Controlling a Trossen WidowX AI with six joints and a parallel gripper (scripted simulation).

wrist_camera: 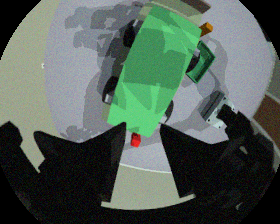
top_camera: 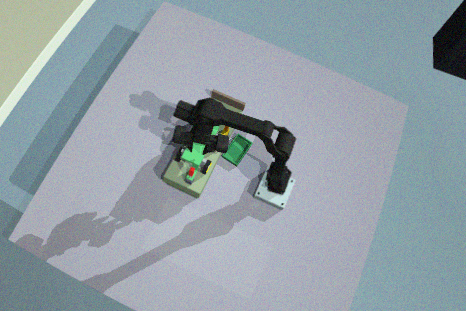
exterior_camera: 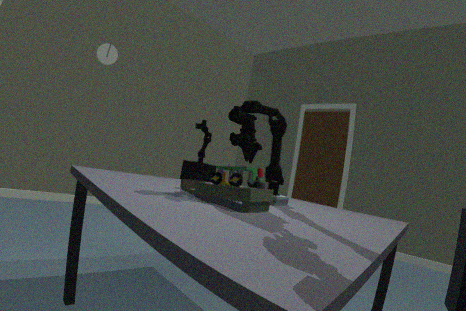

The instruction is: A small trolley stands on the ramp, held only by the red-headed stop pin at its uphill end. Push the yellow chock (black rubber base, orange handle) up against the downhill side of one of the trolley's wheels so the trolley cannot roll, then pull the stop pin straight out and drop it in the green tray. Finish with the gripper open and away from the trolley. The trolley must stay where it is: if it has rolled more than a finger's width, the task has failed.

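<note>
Now: gripper tip 7 cm to the right of the red-headed stop pin and 6 cm above it. Also, from my gripper tip: trolley: 5 cm to the right, 7 cm below; olive ramp: 5 cm to the right, 14 cm below; yellow chock: 7 cm behind, 15 cm to the right, 11 cm below.
</note>
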